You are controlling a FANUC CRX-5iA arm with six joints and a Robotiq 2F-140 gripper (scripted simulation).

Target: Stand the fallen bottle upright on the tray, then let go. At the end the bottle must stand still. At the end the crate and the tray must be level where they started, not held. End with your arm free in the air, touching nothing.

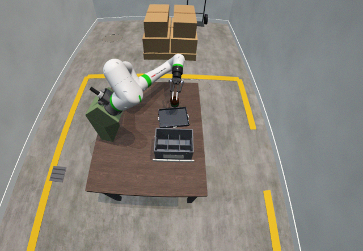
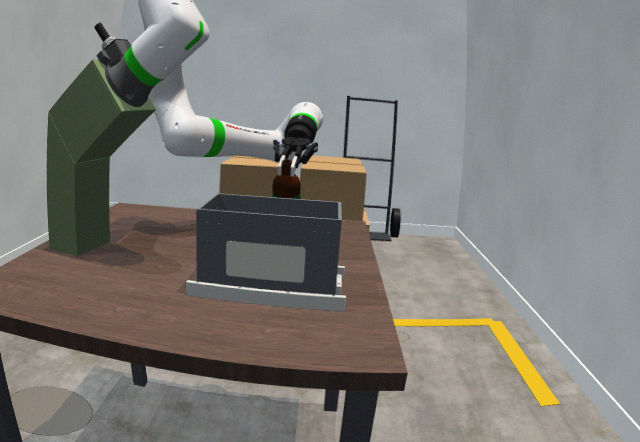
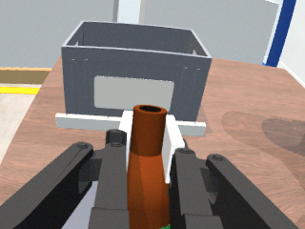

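Right now the brown bottle is 6 cm below my hand. Round my hand: grey tray: 20 cm below, 7 cm to the right; then dark grey crate: 37 cm to the right, 13 cm below, 3 cm ahead.
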